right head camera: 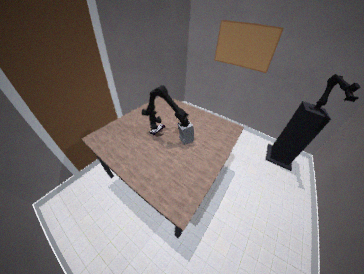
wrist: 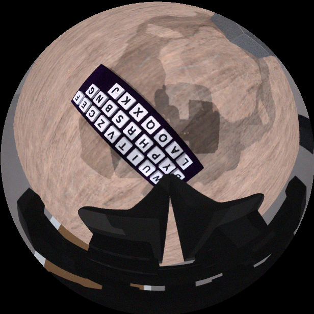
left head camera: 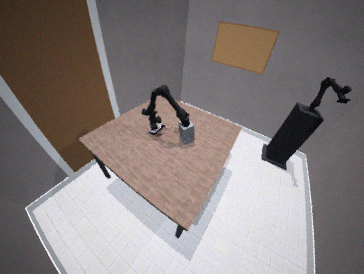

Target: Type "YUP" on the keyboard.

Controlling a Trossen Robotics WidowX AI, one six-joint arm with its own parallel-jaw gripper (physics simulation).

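The dark purple keyboard lies on the table, with white letter keys running diagonally in the wrist view. The Y key, U key and P key show near its lower right end. My gripper is shut and empty, pointing down over that end. In the wrist view its tips appear just below the Y key, between the W key and a partly hidden key. Whether they touch a key cannot be told.
The arm's grey base block stands on the wooden table, right of the keyboard in the head views. Another black arm stands on a tall black pedestal beyond the table.
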